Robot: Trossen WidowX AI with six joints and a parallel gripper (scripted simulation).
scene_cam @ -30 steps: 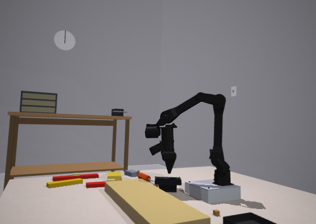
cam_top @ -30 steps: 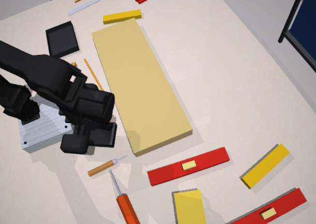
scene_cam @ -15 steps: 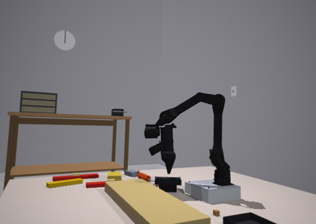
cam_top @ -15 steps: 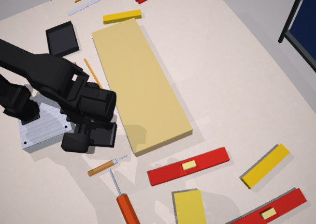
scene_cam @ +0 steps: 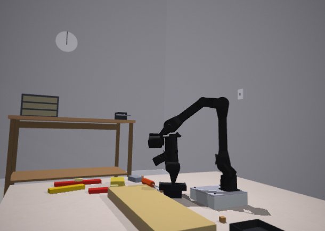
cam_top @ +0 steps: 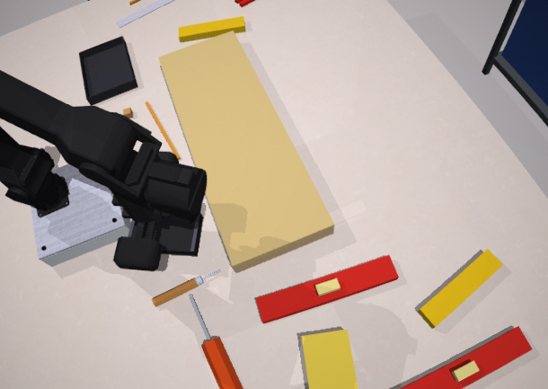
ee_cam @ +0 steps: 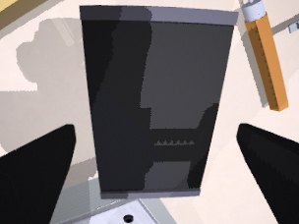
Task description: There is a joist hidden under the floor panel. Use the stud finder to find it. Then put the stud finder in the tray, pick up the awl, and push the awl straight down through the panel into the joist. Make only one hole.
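Now: gripper tip 10 mm short of the stud finder, 10 mm to the left of it and 50 mm above it. The rest, counted from my gripper tip: black tray: 20 mm behind, 480 mm to the left, 50 mm below; orange screwdriver: 10 mm ahead, 180 mm to the right, 50 mm below; ruler: 180 mm ahead, 670 mm to the left, 60 mm below.
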